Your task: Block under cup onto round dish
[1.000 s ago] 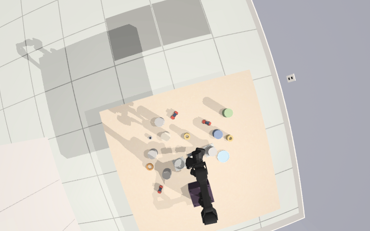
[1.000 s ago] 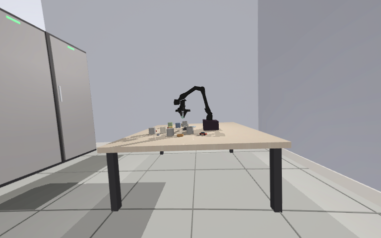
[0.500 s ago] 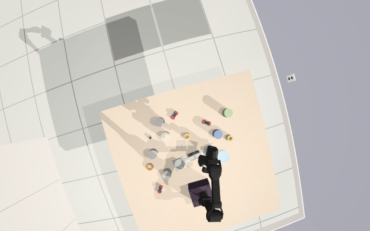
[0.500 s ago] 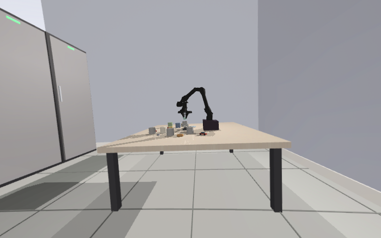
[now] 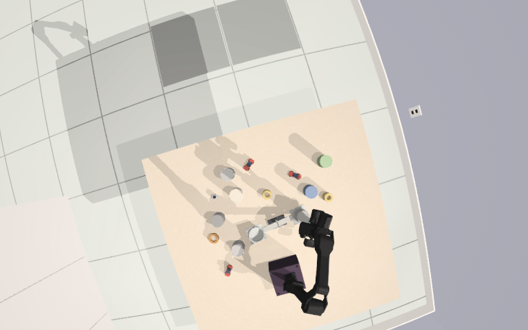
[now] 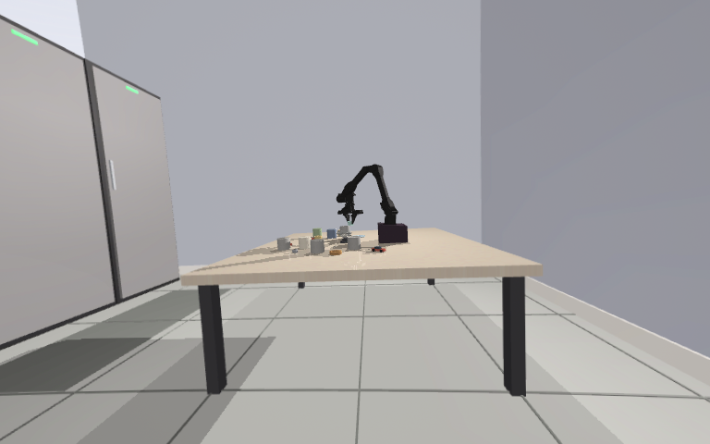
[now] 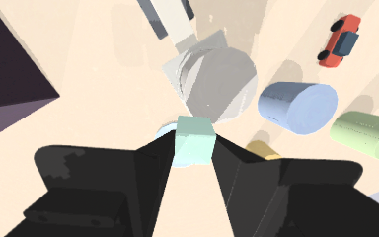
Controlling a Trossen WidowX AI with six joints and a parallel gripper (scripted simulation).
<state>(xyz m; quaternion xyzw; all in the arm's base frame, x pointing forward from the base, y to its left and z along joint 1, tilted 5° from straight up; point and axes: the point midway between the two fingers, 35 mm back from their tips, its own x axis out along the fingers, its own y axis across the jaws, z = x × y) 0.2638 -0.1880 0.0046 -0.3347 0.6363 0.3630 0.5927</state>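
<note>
My gripper tip is now 100 mm above the pale blue round dish, 60 mm to the left of it and 50 mm past it. The rest, counted from my gripper tip: mint-green block (10 mm above); grey cup (40 mm below, 40 mm ahead, 10 mm to the left); blue cylinder (130 mm ahead, 60 mm to the right, 60 mm below).
</note>
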